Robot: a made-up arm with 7 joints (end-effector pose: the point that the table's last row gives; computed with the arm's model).
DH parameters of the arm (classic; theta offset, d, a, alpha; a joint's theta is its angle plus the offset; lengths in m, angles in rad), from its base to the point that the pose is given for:
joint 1: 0 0.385 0 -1.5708
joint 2: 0 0 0 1.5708
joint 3: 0 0.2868 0.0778 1.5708
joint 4: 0 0 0.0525 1.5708
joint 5: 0 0.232 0 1.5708
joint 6: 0 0 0.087 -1.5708
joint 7: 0 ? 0 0
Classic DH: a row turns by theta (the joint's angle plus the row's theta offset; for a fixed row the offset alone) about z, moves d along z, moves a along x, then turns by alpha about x.
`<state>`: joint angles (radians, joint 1 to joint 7).
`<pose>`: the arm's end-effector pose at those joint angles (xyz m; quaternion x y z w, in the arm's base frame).
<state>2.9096 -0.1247 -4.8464 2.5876 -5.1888 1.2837 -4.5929</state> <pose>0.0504 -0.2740 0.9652 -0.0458 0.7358 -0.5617 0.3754</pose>
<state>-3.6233 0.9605 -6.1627 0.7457 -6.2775 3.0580 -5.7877</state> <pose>-0.1930 0.0822 0.3700 -0.0719 -0.0360 0.0417 0.9959</pose>
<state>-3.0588 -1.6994 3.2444 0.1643 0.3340 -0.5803 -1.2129</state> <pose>0.0046 -0.0125 0.0797 -0.7416 -0.4808 0.4384 0.1631</pose>
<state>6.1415 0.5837 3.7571 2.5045 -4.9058 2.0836 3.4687</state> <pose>0.1683 -0.2581 0.8570 0.7226 0.5961 -0.1508 0.3158</pose>
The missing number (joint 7, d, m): 0.111
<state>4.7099 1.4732 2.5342 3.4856 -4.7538 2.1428 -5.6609</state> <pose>-0.1443 -0.4951 0.4737 -0.0108 -0.4445 -0.6151 0.6511</pose>
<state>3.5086 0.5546 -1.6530 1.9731 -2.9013 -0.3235 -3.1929</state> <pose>-0.3087 0.2969 0.6855 -0.2573 -0.6286 -0.5133 0.5246</pose>
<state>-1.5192 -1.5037 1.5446 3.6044 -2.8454 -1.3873 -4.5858</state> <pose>0.0401 0.4699 0.3815 -0.1917 0.7595 0.2803 0.5548</pose>
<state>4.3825 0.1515 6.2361 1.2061 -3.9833 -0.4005 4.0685</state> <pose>-0.2197 -0.3074 0.4834 0.4185 -0.8148 0.1208 0.3825</pose>
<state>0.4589 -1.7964 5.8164 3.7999 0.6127 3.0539 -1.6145</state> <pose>-0.3804 -0.1426 0.3359 0.2372 0.2440 0.6880 0.6409</pose>
